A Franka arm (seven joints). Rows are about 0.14 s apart.
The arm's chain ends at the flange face. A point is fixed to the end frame.
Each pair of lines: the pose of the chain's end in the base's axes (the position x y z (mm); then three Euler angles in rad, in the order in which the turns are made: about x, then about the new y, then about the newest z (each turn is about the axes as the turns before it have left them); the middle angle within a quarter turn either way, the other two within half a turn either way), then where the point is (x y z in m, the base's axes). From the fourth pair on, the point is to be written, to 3 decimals.
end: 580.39 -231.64 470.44 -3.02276 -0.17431 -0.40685
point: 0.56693 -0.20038 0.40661
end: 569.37 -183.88 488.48 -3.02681 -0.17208 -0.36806
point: 0.55696 -0.15281 0.42435
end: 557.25 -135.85 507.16 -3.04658 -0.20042 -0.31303
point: 0.54421 -0.10606 0.44255
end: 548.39 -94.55 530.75 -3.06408 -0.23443 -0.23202
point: 0.535 -0.066 0.466
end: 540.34 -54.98 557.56 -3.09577 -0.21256 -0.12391
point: 0.531 -0.029 0.491
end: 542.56 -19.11 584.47 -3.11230 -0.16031 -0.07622
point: 0.538 0.006 0.517
